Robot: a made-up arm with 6 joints.
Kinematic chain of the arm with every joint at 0, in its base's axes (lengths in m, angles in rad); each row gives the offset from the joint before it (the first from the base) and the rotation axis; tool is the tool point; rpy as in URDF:
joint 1: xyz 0 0 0.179 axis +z
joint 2: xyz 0 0 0 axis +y
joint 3: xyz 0.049 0 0.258 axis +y
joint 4: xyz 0.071 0 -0.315 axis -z
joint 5: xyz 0 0 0 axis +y
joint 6: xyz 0.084 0 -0.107 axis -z
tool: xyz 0 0 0 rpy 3.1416 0 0
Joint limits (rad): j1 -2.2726..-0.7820 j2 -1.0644..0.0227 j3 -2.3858..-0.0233 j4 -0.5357..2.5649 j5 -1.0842..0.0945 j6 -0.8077..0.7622
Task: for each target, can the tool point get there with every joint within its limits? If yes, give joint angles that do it. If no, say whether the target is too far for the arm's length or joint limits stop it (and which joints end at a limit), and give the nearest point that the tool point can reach.
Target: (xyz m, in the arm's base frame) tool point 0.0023 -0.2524 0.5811
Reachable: yes | joints -1.2013 -0.6130 -1.4203 2.2961 -0.3986 0.3956
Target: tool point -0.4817 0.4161 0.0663
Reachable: no: joint limits stop it (at a limit: joint 1, joint 2, joint 3) | nearest point -0.1648 0.0106 0.1095 | short by 0.516 m
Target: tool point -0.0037 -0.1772 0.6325
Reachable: yes | joints -1.1004 -0.9525 -1.0155 1.1085 -0.0917 0.5570
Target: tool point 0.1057 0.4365 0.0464
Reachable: no: joint limits stop it (at a limit: joint 1, joint 2, joint 3, joint 4) | nearest point -0.0645 0.0375 0.1027 | short by 0.437 m
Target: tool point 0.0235 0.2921 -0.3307
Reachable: no: joint limits stop it (at a limit: joint 1, joint 2, joint 3, joint 4) | nearest point -0.0702 -0.0069 0.0189 | short by 0.469 m
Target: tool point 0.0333 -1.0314 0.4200
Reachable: no: too far | nearest point 0.0164 -0.5076 0.4285 | short by 0.524 m
